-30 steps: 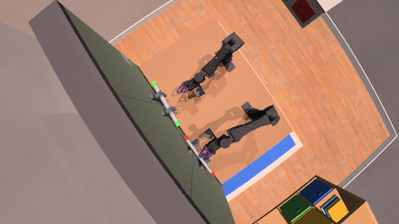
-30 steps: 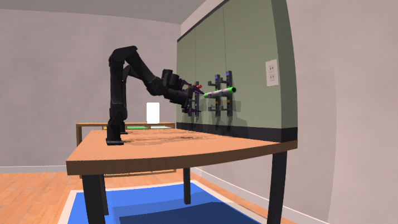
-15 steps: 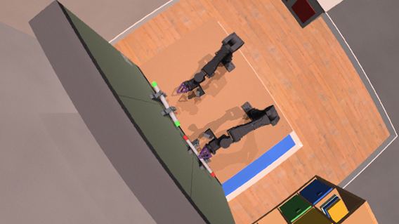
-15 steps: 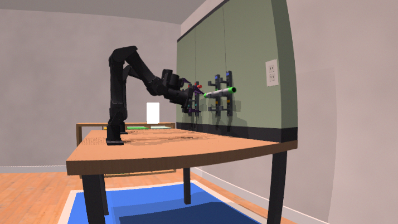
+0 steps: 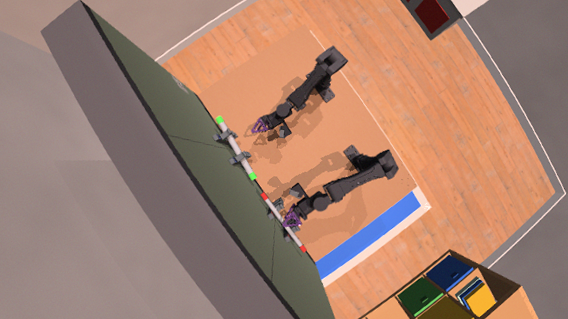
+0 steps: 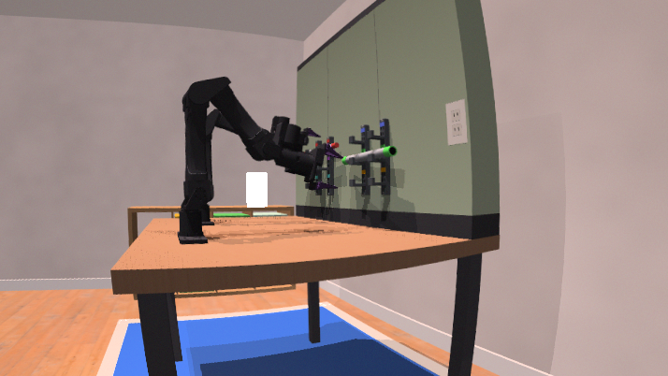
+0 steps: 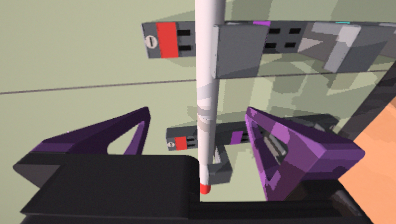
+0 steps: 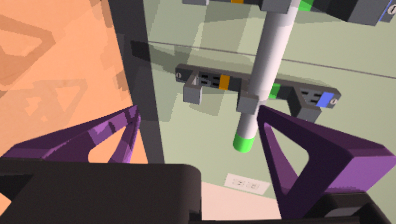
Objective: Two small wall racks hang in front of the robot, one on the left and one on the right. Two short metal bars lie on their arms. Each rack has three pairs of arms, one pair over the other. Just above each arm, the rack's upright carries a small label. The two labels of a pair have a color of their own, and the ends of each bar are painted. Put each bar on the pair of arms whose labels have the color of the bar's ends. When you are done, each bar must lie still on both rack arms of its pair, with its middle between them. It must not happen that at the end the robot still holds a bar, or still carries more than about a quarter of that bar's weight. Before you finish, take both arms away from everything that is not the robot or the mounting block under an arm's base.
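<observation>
Right now my left hand is 10 mm to the right of the red-ended bar, 10 mm short of it and 10 mm above it. Round my left hand: black strip 290 mm below, 210 mm to the right, 80 mm ahead; green wall panel 200 mm to the right, 140 mm ahead, 100 mm above; green-ended bar 390 mm to the right, 80 mm below, 60 mm ahead.
</observation>
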